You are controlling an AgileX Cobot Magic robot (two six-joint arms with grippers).
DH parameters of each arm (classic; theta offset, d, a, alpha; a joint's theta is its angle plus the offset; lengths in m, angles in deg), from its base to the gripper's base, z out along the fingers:
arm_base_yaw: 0 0.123 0 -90
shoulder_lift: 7.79 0 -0.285 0
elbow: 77.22 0 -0.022 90
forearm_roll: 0 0.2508 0 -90
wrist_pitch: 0 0 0.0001 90
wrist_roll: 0 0.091 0 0
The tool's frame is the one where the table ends.
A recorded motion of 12 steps. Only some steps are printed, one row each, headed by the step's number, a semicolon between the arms.
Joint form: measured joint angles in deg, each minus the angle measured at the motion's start. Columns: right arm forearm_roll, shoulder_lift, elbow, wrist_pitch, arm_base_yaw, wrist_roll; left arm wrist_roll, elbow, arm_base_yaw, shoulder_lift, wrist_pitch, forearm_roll.
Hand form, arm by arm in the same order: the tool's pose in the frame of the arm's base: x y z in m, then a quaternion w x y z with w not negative. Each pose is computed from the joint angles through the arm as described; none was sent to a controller.
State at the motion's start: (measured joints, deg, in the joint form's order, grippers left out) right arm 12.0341 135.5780 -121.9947 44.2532 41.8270 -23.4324; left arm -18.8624 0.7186 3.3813 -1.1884 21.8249 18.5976
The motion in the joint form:
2: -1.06 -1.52 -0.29 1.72 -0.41 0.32; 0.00 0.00 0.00 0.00 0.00 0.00
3: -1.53 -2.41 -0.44 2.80 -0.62 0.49; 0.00 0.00 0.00 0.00 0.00 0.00
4: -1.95 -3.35 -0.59 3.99 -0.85 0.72; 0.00 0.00 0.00 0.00 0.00 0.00
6: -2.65 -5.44 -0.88 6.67 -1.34 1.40; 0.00 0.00 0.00 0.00 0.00 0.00
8: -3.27 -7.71 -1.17 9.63 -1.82 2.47; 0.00 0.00 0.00 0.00 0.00 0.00
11: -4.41 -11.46 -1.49 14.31 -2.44 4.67; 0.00 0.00 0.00 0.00 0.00 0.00
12: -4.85 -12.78 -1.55 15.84 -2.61 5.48; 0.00 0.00 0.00 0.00 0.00 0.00
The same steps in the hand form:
2: 0.3899 0.3606 0.2200 0.30007 -0.46888 0.81955 0.13583; 0.0508 0.0138 0.1776 0.60459 -0.06989 0.79141 0.05707
3: 0.3893 0.3571 0.2279 0.30039 -0.46920 0.81976 0.13276; 0.0508 0.0138 0.1776 0.60459 -0.06989 0.79141 0.05707
4: 0.3886 0.3533 0.2361 0.30009 -0.46885 0.82049 0.13005; 0.0508 0.0138 0.1776 0.60459 -0.06989 0.79141 0.05707
6: 0.3861 0.3448 0.2540 0.29828 -0.46605 0.82338 0.12599; 0.0508 0.0138 0.1776 0.60459 -0.06989 0.79141 0.05707
8: 0.3822 0.3354 0.2730 0.29513 -0.46026 0.82817 0.12322; 0.0508 0.0138 0.1776 0.60459 -0.06989 0.79141 0.05707
11: 0.3736 0.3201 0.3029 0.29010 -0.44781 0.83742 0.11848; 0.0508 0.0138 0.1776 0.60459 -0.06989 0.79141 0.05707
12: 0.3700 0.3147 0.3130 0.28891 -0.44308 0.84061 0.11657; 0.0508 0.0138 0.1776 0.60459 -0.06989 0.79141 0.05707

